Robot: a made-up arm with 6 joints. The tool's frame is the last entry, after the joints. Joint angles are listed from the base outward. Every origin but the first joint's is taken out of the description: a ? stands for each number. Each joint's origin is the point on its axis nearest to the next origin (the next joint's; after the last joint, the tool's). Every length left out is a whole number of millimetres.
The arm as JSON. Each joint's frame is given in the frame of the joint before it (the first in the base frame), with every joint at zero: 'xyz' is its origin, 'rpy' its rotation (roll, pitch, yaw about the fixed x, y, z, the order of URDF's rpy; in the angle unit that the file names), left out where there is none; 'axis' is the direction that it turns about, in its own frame. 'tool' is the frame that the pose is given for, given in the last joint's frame.
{
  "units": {
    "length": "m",
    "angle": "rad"
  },
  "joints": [
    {
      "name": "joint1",
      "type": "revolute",
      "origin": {
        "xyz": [
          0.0,
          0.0,
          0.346
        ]
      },
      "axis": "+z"
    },
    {
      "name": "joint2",
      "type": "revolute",
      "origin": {
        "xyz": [
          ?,
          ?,
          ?
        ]
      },
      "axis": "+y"
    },
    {
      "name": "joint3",
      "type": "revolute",
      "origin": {
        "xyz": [
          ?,
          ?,
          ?
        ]
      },
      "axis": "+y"
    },
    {
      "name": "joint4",
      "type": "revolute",
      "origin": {
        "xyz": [
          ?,
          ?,
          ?
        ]
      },
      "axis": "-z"
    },
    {
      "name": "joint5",
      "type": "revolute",
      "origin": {
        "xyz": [
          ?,
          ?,
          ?
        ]
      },
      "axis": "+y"
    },
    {
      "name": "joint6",
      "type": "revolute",
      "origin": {
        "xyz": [
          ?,
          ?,
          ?
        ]
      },
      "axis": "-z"
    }
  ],
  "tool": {
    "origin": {
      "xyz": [
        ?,
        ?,
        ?
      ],
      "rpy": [
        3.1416,
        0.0,
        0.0
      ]
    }
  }
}
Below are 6 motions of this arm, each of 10 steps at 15 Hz.
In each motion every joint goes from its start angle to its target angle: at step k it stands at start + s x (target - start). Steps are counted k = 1, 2, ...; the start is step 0. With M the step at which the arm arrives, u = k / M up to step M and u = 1 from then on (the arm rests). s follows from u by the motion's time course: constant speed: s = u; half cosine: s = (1 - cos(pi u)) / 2; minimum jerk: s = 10 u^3 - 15 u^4 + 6 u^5.
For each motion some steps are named. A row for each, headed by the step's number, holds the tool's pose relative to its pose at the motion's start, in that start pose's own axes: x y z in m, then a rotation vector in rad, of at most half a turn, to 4 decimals.
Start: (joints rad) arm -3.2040 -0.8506 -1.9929 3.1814 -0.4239 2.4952
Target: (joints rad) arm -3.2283 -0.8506 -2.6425 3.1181 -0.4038 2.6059
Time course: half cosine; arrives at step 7
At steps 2, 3, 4, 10:
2: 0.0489 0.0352 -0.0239 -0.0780 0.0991 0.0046
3: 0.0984 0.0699 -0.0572 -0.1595 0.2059 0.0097
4: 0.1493 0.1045 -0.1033 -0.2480 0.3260 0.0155
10: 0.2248 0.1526 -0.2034 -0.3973 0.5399 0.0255

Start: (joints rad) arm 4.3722 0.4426 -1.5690 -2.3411 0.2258 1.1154
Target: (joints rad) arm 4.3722 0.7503 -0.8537 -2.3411 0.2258 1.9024
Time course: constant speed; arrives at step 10
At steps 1, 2, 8, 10:
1: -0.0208 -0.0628 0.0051 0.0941 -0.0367 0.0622
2: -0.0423 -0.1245 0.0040 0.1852 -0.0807 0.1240
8: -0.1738 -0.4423 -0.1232 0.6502 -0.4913 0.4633
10: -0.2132 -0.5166 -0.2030 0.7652 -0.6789 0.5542

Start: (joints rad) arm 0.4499 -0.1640 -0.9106 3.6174 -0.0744 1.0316
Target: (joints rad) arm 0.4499 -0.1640 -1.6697 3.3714 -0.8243 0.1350
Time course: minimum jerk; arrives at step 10
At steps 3, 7, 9, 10:
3: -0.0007 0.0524 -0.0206 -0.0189 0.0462 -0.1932
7: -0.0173 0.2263 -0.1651 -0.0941 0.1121 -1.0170
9: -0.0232 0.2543 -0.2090 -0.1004 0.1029 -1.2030
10: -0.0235 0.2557 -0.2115 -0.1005 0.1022 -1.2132

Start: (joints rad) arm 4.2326 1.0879 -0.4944 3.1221 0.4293 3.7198
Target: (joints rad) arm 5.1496 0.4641 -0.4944 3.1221 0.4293 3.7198
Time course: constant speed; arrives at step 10
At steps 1, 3, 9, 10:
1: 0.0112 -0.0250 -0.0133 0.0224 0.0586 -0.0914
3: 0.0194 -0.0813 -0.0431 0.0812 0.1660 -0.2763
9: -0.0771 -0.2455 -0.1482 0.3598 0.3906 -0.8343
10: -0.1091 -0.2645 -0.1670 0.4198 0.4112 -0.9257

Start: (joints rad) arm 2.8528 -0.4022 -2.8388 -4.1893 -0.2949 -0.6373
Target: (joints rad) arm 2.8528 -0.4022 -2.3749 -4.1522 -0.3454 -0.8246
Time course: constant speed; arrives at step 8
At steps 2, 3, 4, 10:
2: -0.0076 0.0639 0.0074 -0.1213 -0.0043 -0.0676
3: -0.0107 0.0960 0.0083 -0.1819 -0.0082 -0.1018
4: -0.0133 0.1281 0.0074 -0.2425 -0.0132 -0.1361
10: -0.0189 0.2542 -0.0148 -0.4841 -0.0448 -0.2742

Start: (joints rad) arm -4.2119 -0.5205 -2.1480 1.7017 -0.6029 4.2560
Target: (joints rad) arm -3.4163 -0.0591 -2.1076 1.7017 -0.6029 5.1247
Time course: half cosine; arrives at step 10
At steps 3, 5, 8, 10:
3: -0.0829 -0.0740 0.0362 0.1260 -0.1380 0.2314
5: -0.1846 -0.2090 0.0381 0.2864 -0.3606 0.5423
8: -0.2712 -0.4158 -0.0584 0.4685 -0.7179 0.9174
10: -0.2805 -0.4622 -0.0970 0.5047 -0.8108 0.9943

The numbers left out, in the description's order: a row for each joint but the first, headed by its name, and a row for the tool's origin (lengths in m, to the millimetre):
joint2: 0.0 0.0 0.0
joint3: 0.084 0.0 0.445
joint4: 0.101 0.0 -0.445
joint5: 0.0 0.0 0.0
joint6: 0.107 0.0 -0.136
tool: 0.0 0.0 0.0

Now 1 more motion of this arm.
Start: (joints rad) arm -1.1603 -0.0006 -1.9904 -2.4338 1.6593 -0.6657
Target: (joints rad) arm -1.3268 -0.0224 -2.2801 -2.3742 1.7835 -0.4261
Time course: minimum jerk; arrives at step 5
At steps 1, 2, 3, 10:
1: -0.0058 -0.0011 0.0121 0.0162 -0.0211 0.0190
2: -0.0348 -0.0070 0.0640 0.0837 -0.1184 0.1058
3: -0.0833 -0.0180 0.1301 0.1641 -0.2624 0.2318
10: -0.1321 -0.0296 0.1799 0.2201 -0.3932 0.3448

